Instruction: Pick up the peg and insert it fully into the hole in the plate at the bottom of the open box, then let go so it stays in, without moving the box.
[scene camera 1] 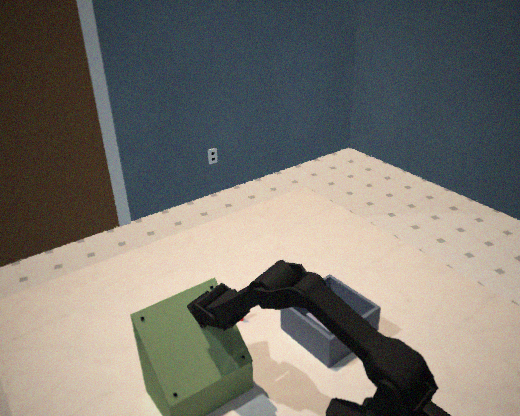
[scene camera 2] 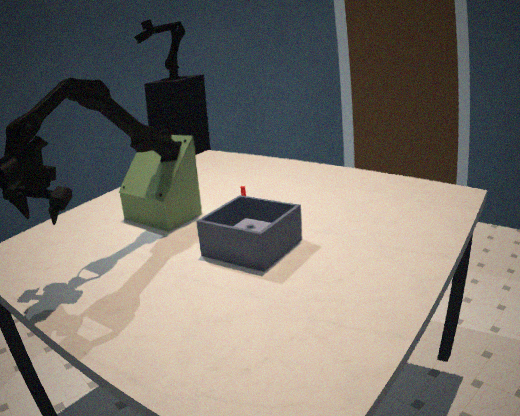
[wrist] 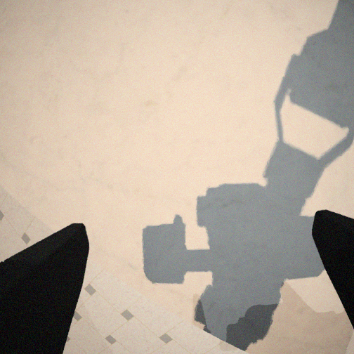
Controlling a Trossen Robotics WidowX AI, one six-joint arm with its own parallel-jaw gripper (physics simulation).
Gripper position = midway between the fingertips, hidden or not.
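There is a dark grey box point(scene camera 1: 329, 350) in my scene, but in the wrist view the box is out of frame. My gripper point(scene camera 2: 41, 221) is visible to me, and from the wrist I see the gripper point(wrist: 203, 231) too.
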